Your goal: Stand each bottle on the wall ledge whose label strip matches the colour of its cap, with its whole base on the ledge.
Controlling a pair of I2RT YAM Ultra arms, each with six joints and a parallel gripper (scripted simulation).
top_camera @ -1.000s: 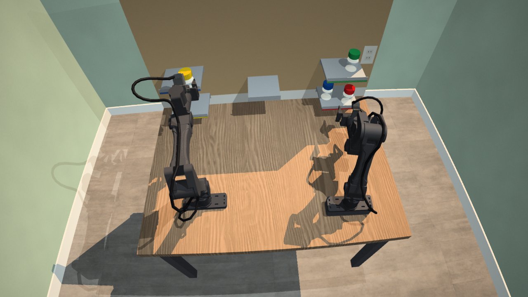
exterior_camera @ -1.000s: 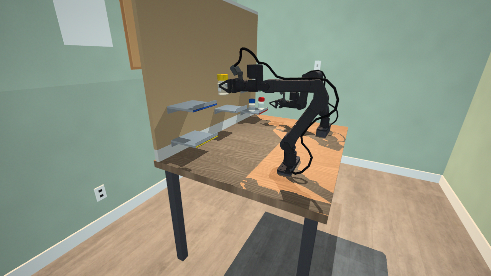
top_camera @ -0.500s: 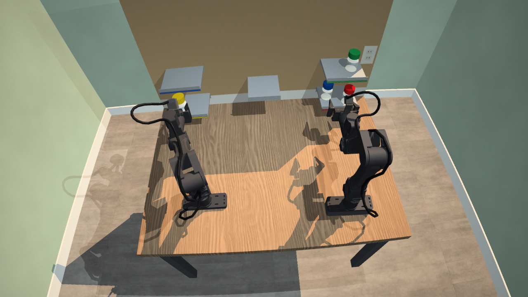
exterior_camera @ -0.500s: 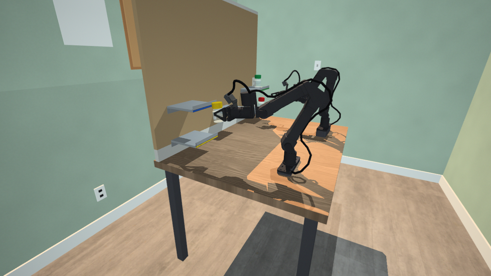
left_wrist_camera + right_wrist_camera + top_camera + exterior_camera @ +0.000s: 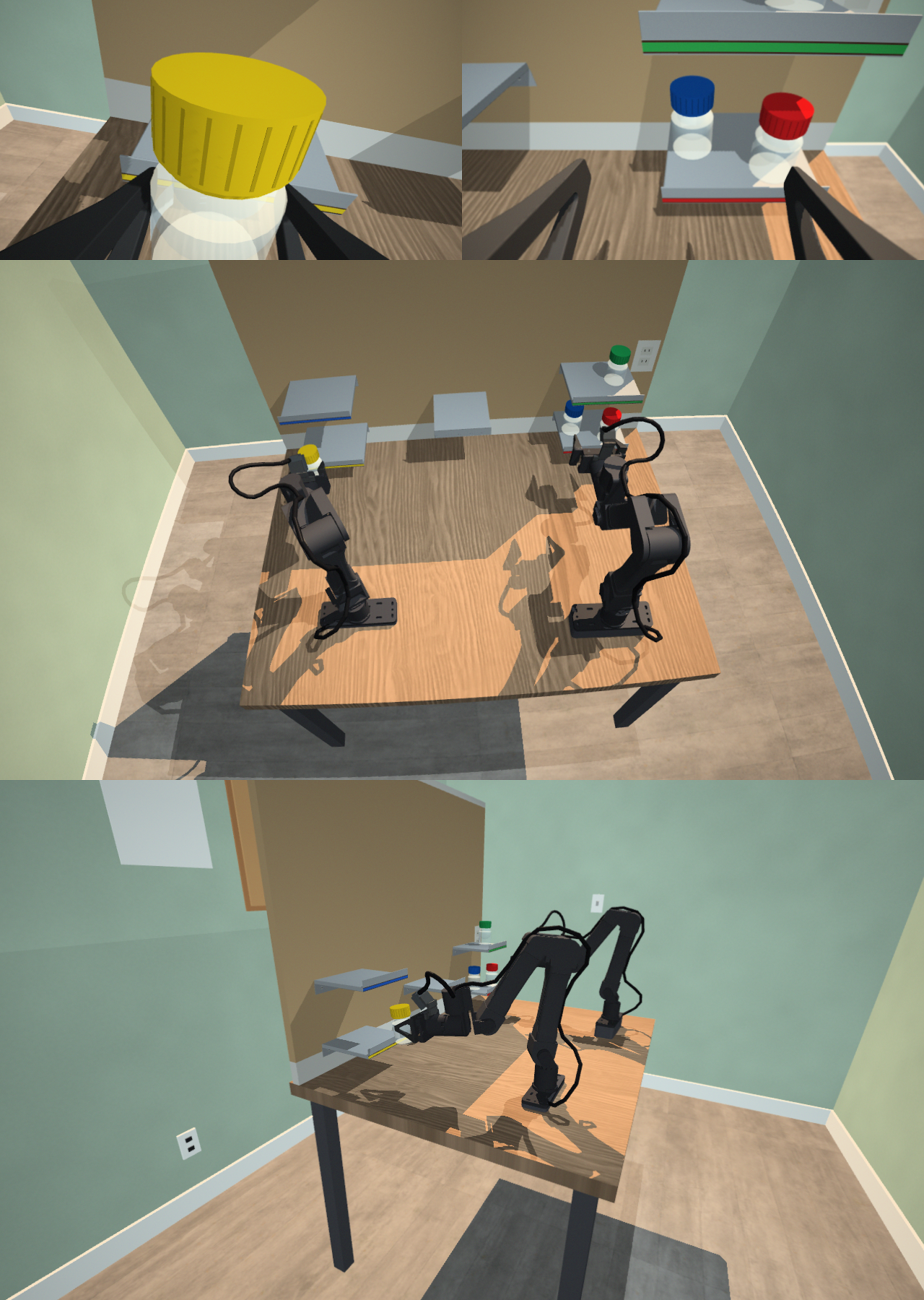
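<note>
Right now my right hand is 20 cm short of the blue-capped bottle, 2 cm to the right of it and 12 cm above it. Also, from my right hand: wall socket (31 cm ahead, 19 cm to the right, 4 cm above); red-capped bottle (17 cm ahead, 9 cm to the right, 12 cm below); green-capped bottle (21 cm ahead, 8 cm to the right, 7 cm above).
</note>
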